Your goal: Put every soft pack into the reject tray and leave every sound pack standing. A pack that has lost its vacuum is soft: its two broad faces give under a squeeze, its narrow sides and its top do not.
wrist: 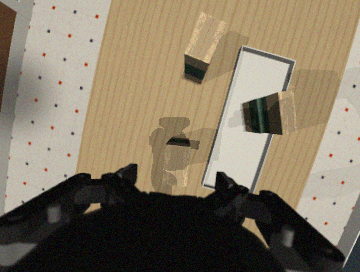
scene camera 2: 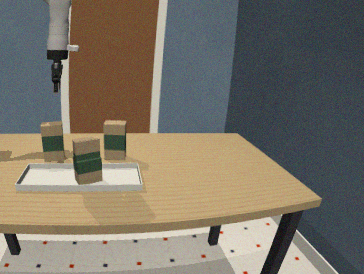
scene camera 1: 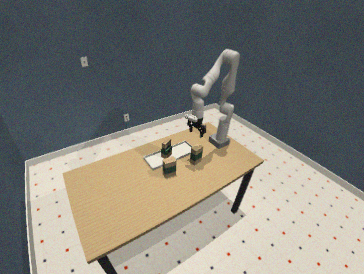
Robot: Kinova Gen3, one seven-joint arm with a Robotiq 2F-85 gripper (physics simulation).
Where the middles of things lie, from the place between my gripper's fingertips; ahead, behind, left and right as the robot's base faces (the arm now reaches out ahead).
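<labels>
White reject tray (scene camera 2: 37, 176): 7 cm ahead of my hand, 18 cm to the right of it, 25 cm below it.
</labels>
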